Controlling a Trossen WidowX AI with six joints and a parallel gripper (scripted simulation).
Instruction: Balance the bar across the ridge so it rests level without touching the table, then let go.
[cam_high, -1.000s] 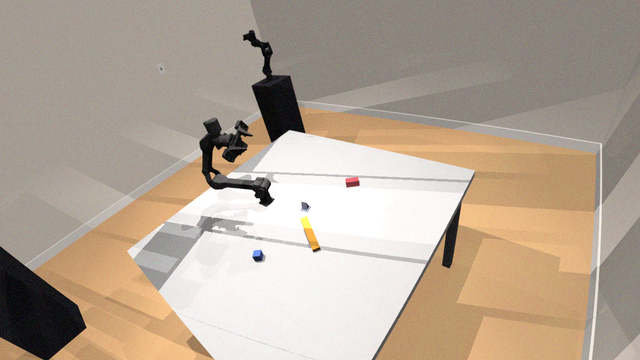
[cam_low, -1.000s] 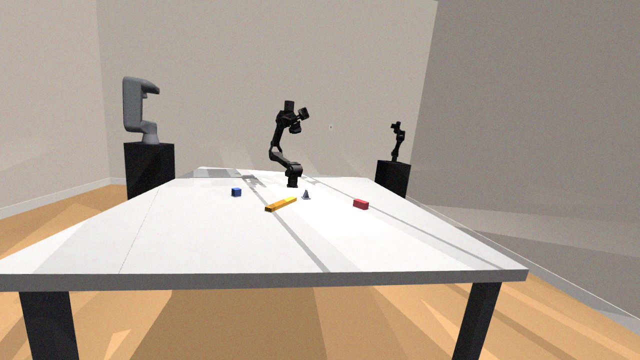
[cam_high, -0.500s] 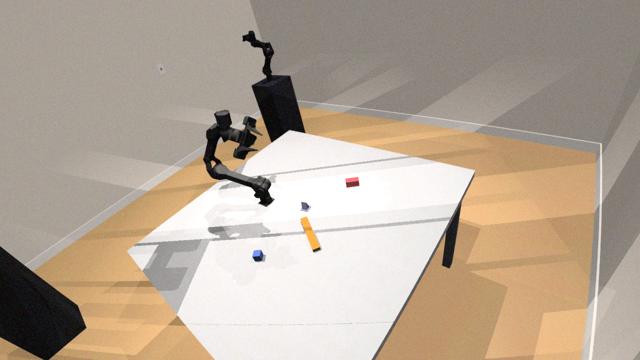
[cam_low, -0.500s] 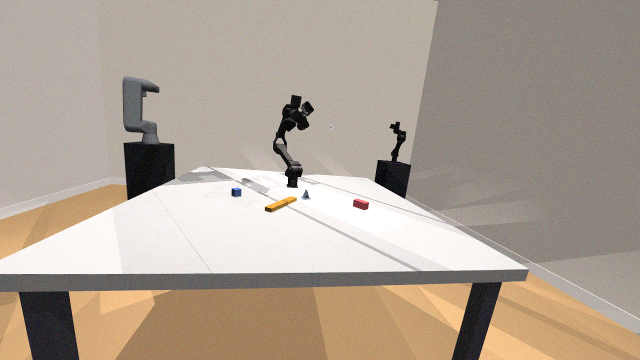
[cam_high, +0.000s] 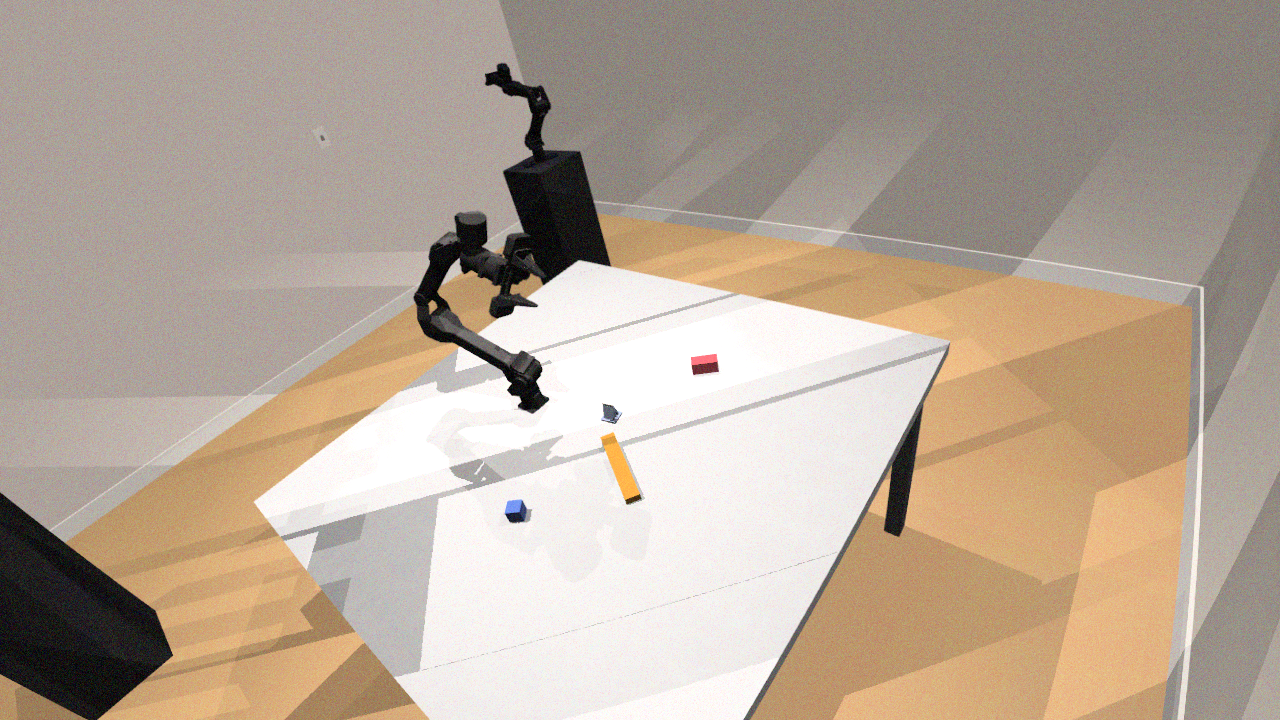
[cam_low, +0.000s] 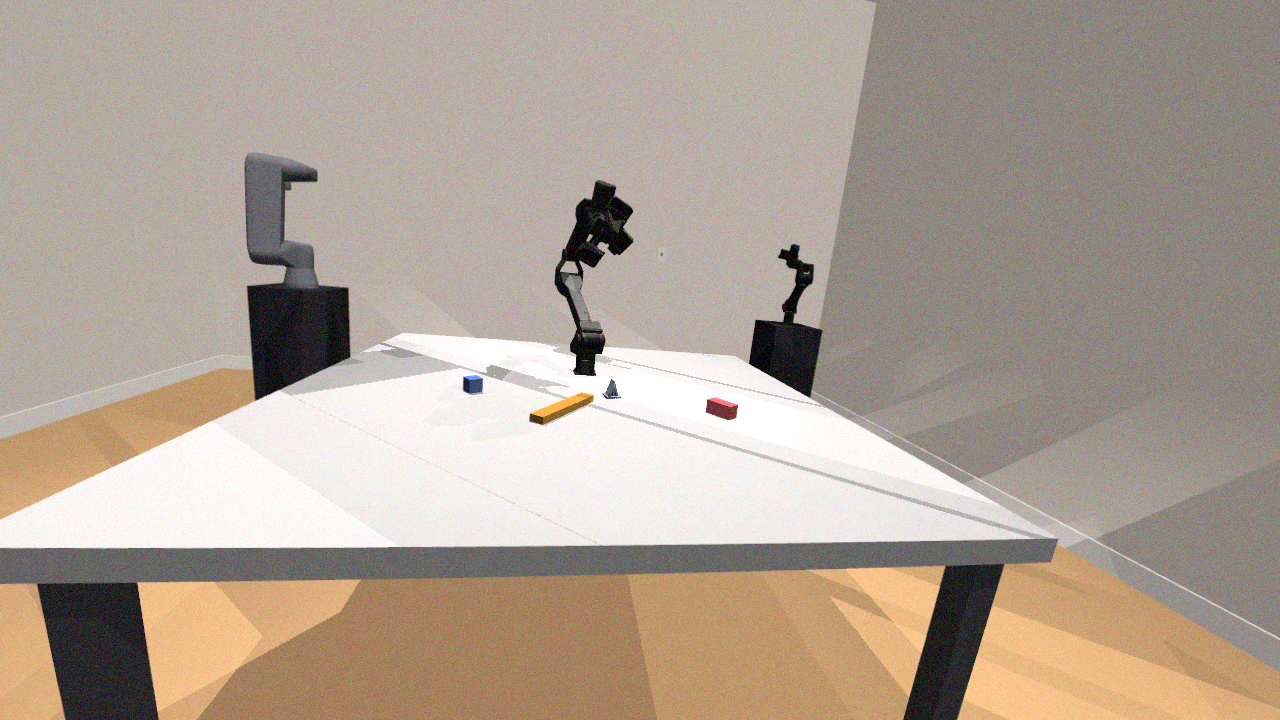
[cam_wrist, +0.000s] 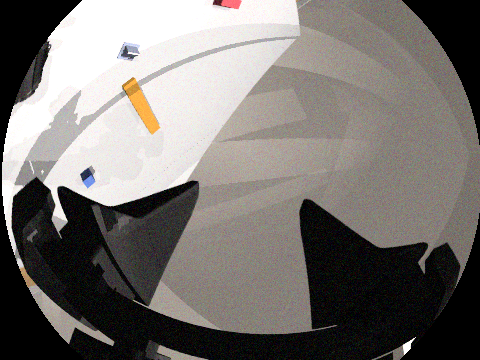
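Right now the orange bar is 36 cm below my gripper tip, 18 cm ahead of it and 8 cm to the right of it. Round my gripper tip: small blue cube: 36 cm below, 30 cm to the right, 7 cm ahead; red block: 36 cm below, 28 cm to the left, 17 cm ahead.
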